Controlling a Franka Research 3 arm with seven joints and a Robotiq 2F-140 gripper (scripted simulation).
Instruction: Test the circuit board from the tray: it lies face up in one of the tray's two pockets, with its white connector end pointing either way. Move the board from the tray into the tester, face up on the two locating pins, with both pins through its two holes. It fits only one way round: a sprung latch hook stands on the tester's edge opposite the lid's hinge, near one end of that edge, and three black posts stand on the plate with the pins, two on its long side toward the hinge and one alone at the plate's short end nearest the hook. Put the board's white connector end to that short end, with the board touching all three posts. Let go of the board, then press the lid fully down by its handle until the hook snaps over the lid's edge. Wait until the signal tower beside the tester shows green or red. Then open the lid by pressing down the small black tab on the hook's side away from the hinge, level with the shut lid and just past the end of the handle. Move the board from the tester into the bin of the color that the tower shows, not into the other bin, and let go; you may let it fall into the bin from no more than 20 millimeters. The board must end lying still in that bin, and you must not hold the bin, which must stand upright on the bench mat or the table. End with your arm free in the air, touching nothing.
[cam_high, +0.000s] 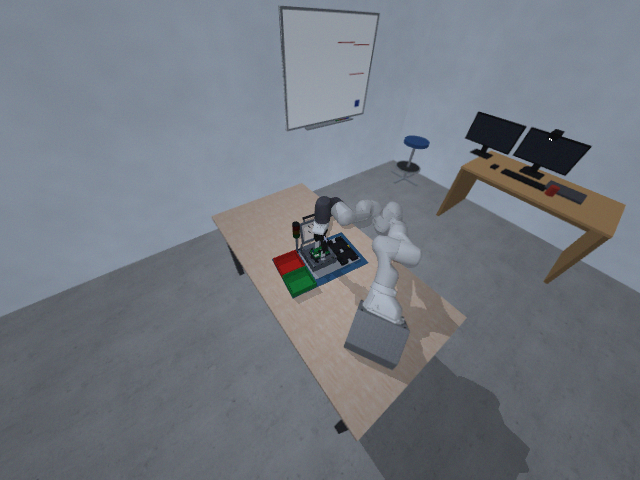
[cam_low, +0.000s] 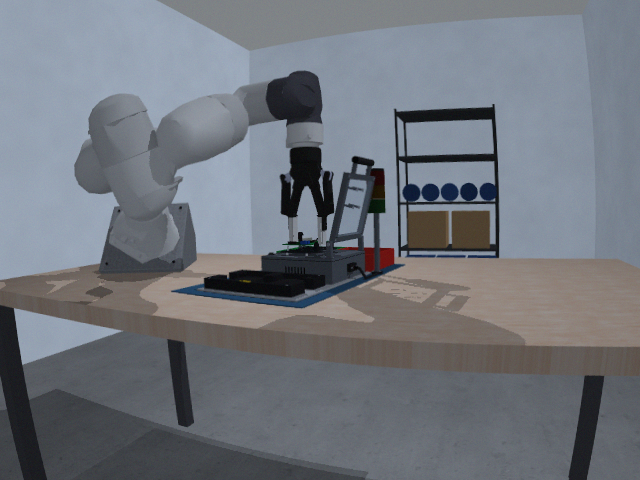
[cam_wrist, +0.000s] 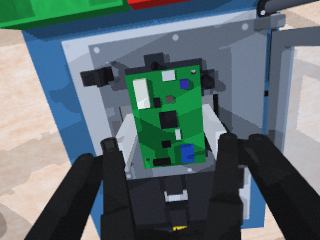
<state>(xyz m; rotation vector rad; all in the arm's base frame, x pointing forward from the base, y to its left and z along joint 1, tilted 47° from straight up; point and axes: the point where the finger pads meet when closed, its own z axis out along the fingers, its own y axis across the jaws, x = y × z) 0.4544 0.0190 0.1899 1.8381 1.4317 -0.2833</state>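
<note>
Now: hand 2 cm above the green circuit board. From my hand the other things lie so: tester plate 4 cm below, 1 cm ahead; then tester lid 12 cm ahead, 8 cm above, 4 cm to the right; then black latch hook 8 cm to the left, 4 cm behind, 2 cm below.
</note>
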